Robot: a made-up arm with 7 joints. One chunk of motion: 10 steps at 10 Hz.
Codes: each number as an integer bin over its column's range. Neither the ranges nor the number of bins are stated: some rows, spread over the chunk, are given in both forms.
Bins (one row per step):
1: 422 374 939 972 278 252 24
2: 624 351 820 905 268 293 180
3: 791 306 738 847 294 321 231
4: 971 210 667 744 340 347 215
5: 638 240 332 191 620 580 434
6: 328 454 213 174 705 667 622
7: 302 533 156 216 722 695 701
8: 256 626 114 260 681 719 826
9: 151 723 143 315 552 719 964
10: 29 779 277 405 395 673 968
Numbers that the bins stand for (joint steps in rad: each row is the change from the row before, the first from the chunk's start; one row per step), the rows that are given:
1: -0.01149 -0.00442 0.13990 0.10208 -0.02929 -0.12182 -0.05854
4: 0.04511 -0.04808 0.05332 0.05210 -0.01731 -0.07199 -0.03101
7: -0.02386 0.03792 -0.10934 -0.06365 0.05649 0.11054 0.03905
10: -0.05201 0.10342 -0.07083 -0.02222 -0.00669 0.09901 0.07753
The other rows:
2: 0.00934 -0.01054 0.10202 0.08739 -0.03122 -0.10031 -0.03605
3: 0.02655 -0.02252 0.07592 0.07468 -0.02620 -0.08563 -0.02870
5: 0.01078 -0.04010 -0.05332 -0.06913 0.03678 0.05022 0.00056
6: -0.02118 0.01688 -0.09120 -0.07286 0.05320 0.09586 0.02766
8: -0.02861 0.06268 -0.12271 -0.05400 0.04856 0.12313 0.05706
9: -0.03943 0.08851 -0.11348 -0.04195 0.02364 0.12313 0.07695

